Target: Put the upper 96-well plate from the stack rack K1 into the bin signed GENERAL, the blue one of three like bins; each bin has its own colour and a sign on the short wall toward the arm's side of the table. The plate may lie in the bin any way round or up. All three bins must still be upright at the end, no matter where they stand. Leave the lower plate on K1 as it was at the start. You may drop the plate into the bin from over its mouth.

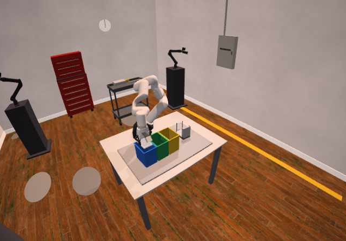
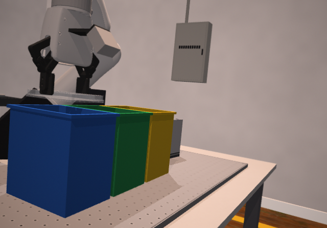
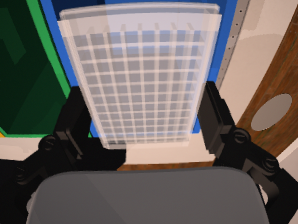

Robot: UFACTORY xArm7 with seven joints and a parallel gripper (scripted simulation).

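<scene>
My gripper is now 1 cm above the 96-well plate. From my hand the other things lie so: yellow bin (26 cm to the left, 13 cm below, 3 cm behind); green bin (13 cm to the left, 13 cm below, 2 cm behind); blue bin (13 cm below).
</scene>
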